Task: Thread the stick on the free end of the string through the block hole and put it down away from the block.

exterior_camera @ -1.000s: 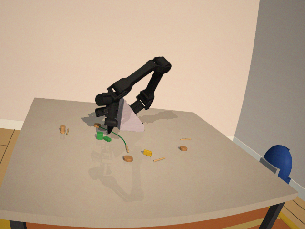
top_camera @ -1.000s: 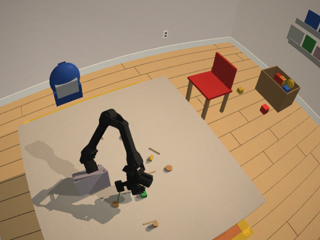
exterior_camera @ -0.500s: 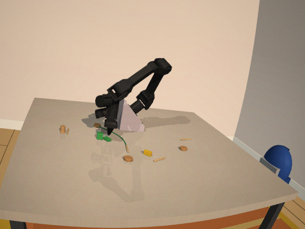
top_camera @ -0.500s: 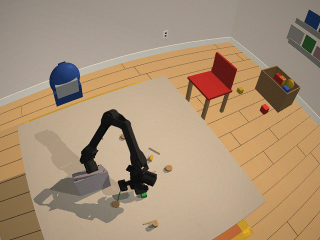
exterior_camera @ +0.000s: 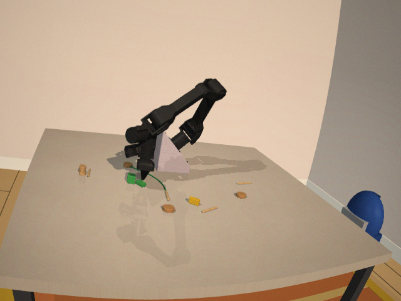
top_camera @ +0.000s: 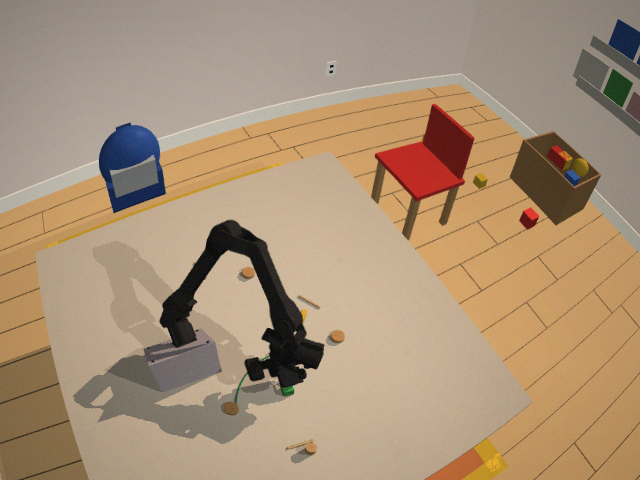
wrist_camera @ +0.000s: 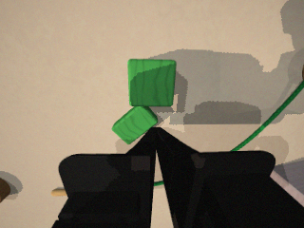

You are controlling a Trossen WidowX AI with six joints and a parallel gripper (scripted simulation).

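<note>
The thin wooden stick is 100 mm ahead of my gripper tip, 70 mm to the left of it and 10 mm below it. Also, from my gripper tip: yellow block 170 mm ahead, 140 mm to the left; then round wooden button 180 mm behind, 20 mm to the right, 10 mm below; then green block 20 mm ahead, 10 mm to the right, 10 mm below.
</note>
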